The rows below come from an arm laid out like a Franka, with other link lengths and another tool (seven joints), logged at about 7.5 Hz.
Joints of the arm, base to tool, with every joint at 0 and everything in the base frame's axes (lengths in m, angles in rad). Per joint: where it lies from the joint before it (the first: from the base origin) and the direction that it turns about. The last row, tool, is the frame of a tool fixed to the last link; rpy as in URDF.
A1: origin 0 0 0.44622 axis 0 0 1
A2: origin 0 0 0 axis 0 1 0
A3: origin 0 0 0.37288 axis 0 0 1
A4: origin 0.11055 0 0 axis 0 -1 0
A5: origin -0.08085 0 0.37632 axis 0 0 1
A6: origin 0 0 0 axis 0 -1 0
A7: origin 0.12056 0 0 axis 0 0 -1
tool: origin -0.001 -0.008 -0.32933 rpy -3.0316 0 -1.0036
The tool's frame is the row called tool.
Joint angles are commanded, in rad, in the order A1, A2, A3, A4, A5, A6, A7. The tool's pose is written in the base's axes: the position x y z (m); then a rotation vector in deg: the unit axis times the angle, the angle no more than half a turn. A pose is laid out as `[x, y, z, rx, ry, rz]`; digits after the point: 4 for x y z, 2 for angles.
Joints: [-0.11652 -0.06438 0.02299 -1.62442 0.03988 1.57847 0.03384]
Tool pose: [0.5850, -0.0495, 0.5832, -145.31, 92.35, -4.99]
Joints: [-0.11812 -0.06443 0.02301 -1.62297 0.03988 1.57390 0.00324]
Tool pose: [0.5840, -0.0504, 0.5834, -146.67, 90.24, -4.70]
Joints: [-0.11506 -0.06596 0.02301 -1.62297 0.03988 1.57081 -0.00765]
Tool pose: [0.5831, -0.0485, 0.5839, -147.32, 89.22, -4.54]
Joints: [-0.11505 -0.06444 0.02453 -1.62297 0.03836 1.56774 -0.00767]
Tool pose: [0.5823, -0.0480, 0.5826, -147.55, 89.22, -4.23]
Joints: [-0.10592 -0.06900 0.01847 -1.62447 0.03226 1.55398 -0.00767]
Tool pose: [0.5768, -0.0477, 0.5828, -148.19, 89.27, -3.62]
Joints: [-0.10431 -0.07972 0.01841 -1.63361 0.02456 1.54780 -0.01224]
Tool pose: [0.5710, -0.0489, 0.5838, -148.91, 89.07, -3.55]
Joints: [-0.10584 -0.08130 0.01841 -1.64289 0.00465 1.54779 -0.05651]
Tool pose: [0.5682, -0.0562, 0.5802, -151.78, 86.41, -3.54]
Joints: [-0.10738 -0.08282 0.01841 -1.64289 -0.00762 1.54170 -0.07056]
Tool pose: [0.5656, -0.0609, 0.5804, -152.95, 85.80, -3.58]
